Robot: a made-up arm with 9 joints. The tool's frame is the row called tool. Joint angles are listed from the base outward. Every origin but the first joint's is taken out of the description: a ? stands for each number. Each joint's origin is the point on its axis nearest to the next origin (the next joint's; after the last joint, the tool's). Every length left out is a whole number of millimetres.
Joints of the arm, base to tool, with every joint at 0 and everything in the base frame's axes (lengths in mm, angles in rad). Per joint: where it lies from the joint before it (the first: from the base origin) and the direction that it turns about. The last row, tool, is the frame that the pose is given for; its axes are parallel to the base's.
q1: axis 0 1 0 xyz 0 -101 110
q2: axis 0 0 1 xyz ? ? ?
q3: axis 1 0 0 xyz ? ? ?
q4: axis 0 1 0 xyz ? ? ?
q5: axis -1 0 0 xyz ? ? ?
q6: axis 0 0 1 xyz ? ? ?
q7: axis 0 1 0 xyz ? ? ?
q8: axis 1 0 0 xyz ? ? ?
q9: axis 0 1 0 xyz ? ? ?
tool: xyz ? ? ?
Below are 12 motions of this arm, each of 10 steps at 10 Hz.
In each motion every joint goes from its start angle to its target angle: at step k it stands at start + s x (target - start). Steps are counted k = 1, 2, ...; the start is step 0. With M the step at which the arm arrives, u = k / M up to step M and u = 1 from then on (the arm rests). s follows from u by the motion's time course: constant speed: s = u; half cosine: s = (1 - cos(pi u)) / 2; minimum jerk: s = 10 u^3 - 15 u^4 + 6 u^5.
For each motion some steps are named. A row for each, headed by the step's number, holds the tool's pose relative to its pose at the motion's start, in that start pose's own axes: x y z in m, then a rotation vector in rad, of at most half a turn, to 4 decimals.
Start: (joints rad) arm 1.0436 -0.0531 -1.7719 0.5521 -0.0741 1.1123 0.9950 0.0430 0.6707
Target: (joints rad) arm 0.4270 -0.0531 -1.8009 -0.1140 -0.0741 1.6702 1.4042 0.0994 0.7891
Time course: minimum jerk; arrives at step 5
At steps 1, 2, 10:
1: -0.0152 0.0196 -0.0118 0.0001 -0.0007 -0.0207
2: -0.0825 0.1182 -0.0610 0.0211 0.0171 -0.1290
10: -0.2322 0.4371 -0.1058 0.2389 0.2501 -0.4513

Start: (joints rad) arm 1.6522 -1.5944 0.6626 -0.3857 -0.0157 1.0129 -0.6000 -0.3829 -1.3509
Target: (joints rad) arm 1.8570 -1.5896 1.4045 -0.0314 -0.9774 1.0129 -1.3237 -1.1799 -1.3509
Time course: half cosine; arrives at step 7
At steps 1, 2, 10:
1: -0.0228 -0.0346 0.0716 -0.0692 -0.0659 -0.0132
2: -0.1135 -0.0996 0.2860 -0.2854 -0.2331 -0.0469
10: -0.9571 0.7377 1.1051 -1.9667 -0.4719 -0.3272

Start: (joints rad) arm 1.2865 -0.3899 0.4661 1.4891 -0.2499 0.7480 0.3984 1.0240 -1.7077
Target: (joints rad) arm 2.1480 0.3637 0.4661 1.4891 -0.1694 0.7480 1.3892 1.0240 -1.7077
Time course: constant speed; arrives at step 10
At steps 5, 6, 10:
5: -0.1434 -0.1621 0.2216 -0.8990 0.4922 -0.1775
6: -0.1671 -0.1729 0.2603 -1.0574 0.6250 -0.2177
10: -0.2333 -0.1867 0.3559 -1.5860 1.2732 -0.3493

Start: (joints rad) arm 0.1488 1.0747 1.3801 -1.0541 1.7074 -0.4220 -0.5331 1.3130 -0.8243
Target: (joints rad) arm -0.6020 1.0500 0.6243 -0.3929 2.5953 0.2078 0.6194 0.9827 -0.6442
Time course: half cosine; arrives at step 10
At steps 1, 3, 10:
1: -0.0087 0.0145 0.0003 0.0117 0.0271 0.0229
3: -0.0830 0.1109 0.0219 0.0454 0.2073 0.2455
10: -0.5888 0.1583 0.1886 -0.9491 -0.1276 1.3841

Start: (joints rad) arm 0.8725 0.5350 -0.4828 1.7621 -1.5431 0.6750 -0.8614 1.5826 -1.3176
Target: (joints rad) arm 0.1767 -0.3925 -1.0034 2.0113 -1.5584 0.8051 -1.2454 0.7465 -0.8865
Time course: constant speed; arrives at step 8
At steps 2, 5, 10:
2: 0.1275 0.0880 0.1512 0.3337 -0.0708 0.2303
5: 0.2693 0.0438 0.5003 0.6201 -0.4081 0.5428
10: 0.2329 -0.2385 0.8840 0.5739 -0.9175 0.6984

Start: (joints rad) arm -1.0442 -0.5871 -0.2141 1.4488 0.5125 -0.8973 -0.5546 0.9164 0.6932
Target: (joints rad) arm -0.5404 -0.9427 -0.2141 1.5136 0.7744 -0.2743 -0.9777 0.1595 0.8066
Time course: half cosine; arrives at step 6
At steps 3, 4, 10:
3: 0.0063 -0.0638 0.0900 -0.4557 0.3189 -0.0298
4: 0.0303 -0.0830 0.1231 -0.6401 0.4467 -0.0191
10: 0.0585 -0.1037 0.1425 -0.7914 0.5518 0.0003

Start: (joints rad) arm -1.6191 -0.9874 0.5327 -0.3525 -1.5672 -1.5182 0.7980 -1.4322 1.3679
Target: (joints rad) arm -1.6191 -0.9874 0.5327 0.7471 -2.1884 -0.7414 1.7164 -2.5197 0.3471
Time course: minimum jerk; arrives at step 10
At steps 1, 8, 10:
1: 0.0016 -0.0033 0.0112 -0.0140 -0.0053 -0.0043
8: 0.4032 0.2738 0.7671 -1.1359 -1.6300 0.3134
10: 0.4083 0.3030 0.7653 -1.1495 -1.7793 0.3318

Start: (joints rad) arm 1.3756 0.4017 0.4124 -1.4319 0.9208 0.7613 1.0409 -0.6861 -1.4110
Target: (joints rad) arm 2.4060 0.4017 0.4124 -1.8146 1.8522 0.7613 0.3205 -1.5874 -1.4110
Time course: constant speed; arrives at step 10
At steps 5, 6, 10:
5: 0.6139 -0.1156 -0.1592 0.0577 0.2706 0.7391
6: 0.7313 -0.0831 -0.2350 0.0906 0.2989 0.9112
10: 1.0518 0.2591 -0.5721 0.2823 0.2817 1.6463

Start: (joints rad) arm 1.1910 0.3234 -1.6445 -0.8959 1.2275 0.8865 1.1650 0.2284 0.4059
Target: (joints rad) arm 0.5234 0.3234 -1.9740 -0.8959 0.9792 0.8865 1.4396 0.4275 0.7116
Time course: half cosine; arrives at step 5
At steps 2, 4, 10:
2: -0.1115 0.1144 0.0979 0.0712 0.3197 -0.1534
4: -0.2077 0.3193 0.3188 0.2099 0.8244 -0.4100
10: -0.2117 0.3550 0.3619 0.2366 0.9087 -0.4554

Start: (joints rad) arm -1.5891 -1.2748 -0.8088 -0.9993 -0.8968 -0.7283 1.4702 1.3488 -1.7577
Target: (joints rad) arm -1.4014 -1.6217 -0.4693 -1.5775 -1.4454 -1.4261 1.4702 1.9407 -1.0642
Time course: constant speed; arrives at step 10
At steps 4, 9, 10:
4: -0.1315 0.0216 0.0616 -0.0330 0.4719 -0.4834
9: -0.2150 0.1426 0.1642 -0.0071 0.9589 -1.0307
10: -0.2222 0.1722 0.1806 0.0065 1.0334 -1.1337

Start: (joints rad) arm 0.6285 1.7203 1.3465 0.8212 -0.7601 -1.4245 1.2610 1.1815 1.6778
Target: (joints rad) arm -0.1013 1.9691 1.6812 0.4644 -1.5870 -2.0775 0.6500 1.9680 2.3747
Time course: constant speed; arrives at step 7
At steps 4, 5, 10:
4: 0.0151 0.0254 0.0402 -0.2474 0.3342 0.8836
5: 0.0061 0.0484 0.0634 -0.3366 0.3738 1.0722
10: -0.0300 0.0943 0.1345 -0.5398 0.3939 1.3847

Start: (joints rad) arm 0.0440 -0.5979 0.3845 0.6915 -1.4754 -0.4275 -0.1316 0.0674 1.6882
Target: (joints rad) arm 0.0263 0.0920 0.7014 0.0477 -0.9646 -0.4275 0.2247 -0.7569 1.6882
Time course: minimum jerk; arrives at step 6
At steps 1, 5, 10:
1: -0.0295 0.0276 0.0182 -0.0121 0.0253 -0.0599
5: -0.2110 0.9915 0.4690 -0.5201 0.4835 -1.4410
10: -0.1988 1.0270 0.4781 -0.5462 0.4922 -1.4849

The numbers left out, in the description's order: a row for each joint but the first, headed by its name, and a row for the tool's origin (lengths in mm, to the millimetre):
q2: -63 0 -161
q3: -267 -76 0
q4: 0 -84 -108
q5: 203 0 28
q6: 0 -148 433
q7: -24 -70 0
q8: 48 0 238
q9: 0 -403 -40
tool: -39 0 -94

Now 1 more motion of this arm.
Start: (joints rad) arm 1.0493 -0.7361 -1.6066 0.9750 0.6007 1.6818 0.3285 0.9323 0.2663
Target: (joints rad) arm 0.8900 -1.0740 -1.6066 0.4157 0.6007 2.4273 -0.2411 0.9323 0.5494
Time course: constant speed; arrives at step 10
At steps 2, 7, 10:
2: 0.0324 0.0395 0.0035 -0.1245 0.0658 0.1462
7: 0.1101 0.1674 -0.0099 -0.4249 0.2685 0.4893
10: 0.1515 0.2576 -0.0378 -0.5919 0.4139 0.6797

